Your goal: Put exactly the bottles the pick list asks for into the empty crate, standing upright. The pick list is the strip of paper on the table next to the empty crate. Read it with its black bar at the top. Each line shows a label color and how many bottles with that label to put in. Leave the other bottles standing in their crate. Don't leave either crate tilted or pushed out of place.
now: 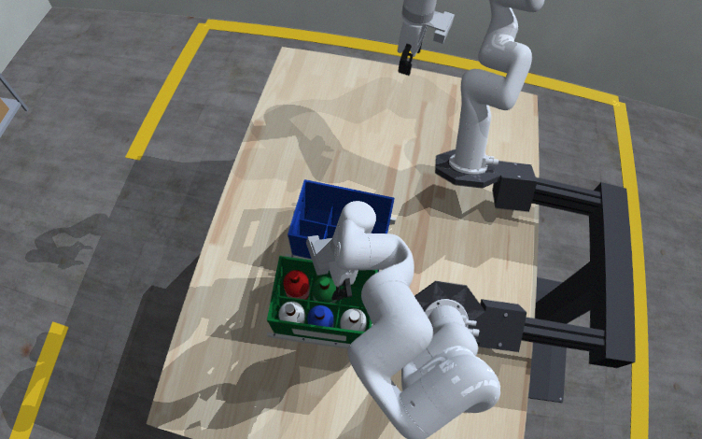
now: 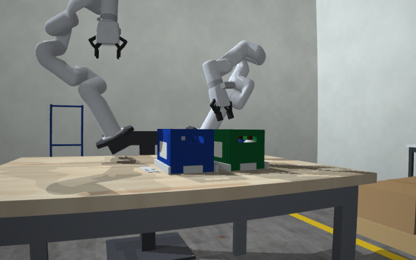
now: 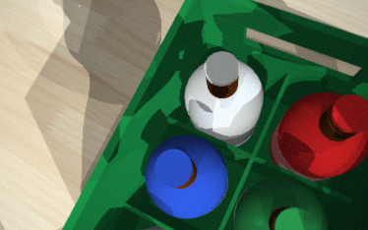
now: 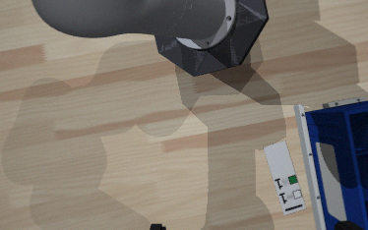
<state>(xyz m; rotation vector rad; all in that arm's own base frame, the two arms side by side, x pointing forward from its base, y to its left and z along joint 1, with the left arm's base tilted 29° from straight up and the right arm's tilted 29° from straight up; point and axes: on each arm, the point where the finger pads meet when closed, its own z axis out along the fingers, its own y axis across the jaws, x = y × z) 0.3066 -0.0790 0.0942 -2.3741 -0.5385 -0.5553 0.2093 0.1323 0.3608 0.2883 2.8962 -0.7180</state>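
Observation:
Now: left hand 14 cm above the green bottle, 3 cm short of it and 2 cm to the left of it. From my left hand the other things lie so: blue bottle 14 cm below, 7 cm to the left, 2 cm ahead; red bottle 14 cm below, 11 cm ahead, 1 cm to the right; green crate 15 cm below, 2 cm to the left, 2 cm ahead.

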